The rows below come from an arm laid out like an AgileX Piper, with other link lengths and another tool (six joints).
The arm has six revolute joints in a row. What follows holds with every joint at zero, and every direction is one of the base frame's.
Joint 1 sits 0.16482 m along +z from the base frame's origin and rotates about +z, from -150 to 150 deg.
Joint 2 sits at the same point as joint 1 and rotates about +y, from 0 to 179.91 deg.
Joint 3 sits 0.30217 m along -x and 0.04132 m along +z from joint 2 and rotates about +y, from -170 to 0 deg.
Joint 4 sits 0.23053 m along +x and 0.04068 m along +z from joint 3 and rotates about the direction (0.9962, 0, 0.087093), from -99.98 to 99.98 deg.
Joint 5 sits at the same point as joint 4 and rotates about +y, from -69.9 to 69.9 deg.
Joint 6 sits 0.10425 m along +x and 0.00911 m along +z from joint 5 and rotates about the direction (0.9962, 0, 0.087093), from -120 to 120 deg.
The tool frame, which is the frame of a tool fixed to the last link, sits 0.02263 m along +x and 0.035 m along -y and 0.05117 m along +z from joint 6; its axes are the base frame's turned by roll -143.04, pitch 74.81 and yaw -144.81 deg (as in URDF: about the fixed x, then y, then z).
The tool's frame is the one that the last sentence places.
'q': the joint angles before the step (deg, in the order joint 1, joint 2, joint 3, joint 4, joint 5, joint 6). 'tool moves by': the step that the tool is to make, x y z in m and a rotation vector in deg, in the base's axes. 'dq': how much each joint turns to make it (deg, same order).
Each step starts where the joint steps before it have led.
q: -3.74 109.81 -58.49 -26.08 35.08 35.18
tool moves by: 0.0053 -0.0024 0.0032 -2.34 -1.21 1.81
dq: 0.00 0.25 0.00 -4.48 -1.24 1.95
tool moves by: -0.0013 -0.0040 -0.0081 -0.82 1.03 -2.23
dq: 0.00 1.62 -0.26 -1.97 0.80 3.64
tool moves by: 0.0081 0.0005 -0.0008 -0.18 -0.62 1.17
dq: 0.00 0.97 -1.25 -0.39 -0.66 -0.70
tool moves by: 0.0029 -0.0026 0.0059 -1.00 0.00 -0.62
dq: 0.00 -0.01 -1.42 -0.54 1.77 0.38
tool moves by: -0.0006 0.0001 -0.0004 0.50 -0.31 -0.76
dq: 0.00 0.00 -0.02 0.53 -0.13 0.46
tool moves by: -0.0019 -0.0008 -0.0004 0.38 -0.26 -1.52
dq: 0.01 0.01 0.00 0.29 0.21 1.34
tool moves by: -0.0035 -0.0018 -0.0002 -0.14 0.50 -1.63
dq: 0.00 -0.02 0.01 -0.01 1.09 1.33
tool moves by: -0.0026 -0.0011 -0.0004 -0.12 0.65 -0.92
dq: -0.01 0.00 0.00 0.17 0.94 0.47
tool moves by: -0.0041 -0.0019 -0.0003 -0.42 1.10 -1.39
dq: 0.00 0.02 -0.02 -0.01 1.61 0.86
